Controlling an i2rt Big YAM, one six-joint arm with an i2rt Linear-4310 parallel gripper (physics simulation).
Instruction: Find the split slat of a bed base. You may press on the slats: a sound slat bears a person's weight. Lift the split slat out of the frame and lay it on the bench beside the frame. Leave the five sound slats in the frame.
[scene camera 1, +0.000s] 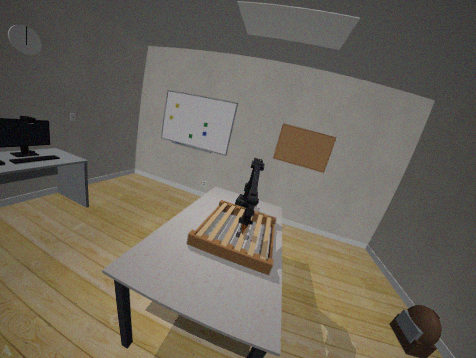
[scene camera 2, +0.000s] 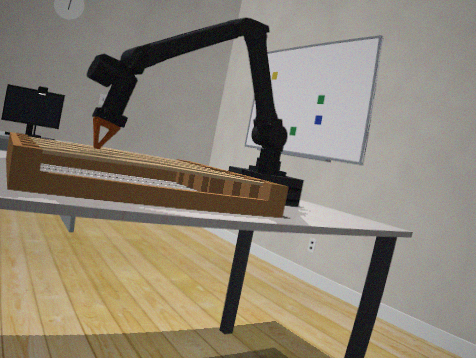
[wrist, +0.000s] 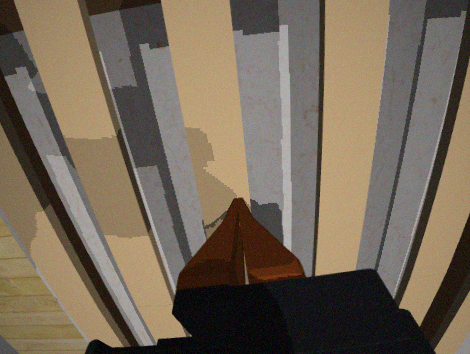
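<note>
The brown wooden bed frame (scene camera 1: 229, 254) (scene camera 2: 150, 196) lies on the pale bench (scene camera 1: 170, 270) (scene camera 2: 350, 221). Several light slats span it side by side, and no split shows. My gripper (scene camera 1: 243, 231) (scene camera 2: 98, 147) (wrist: 238, 204) is shut and empty, pointing down with its orange fingertips at the top of the slats. In the wrist view the tips are over the right edge of one slat (wrist: 207, 90); whether they touch it I cannot tell. A neighbouring slat (wrist: 347, 130) runs to the right, another slat (wrist: 65, 95) to the left. The fingers and gripper body hide part of the slats.
The black arm base (scene camera 2: 295, 190) stands on the bench behind the frame. In scene camera 1 the bench extends left and front of the frame, and its right edge runs close beside the frame. A desk (scene camera 1: 72, 182) with a monitor (scene camera 1: 25, 132) stands far left.
</note>
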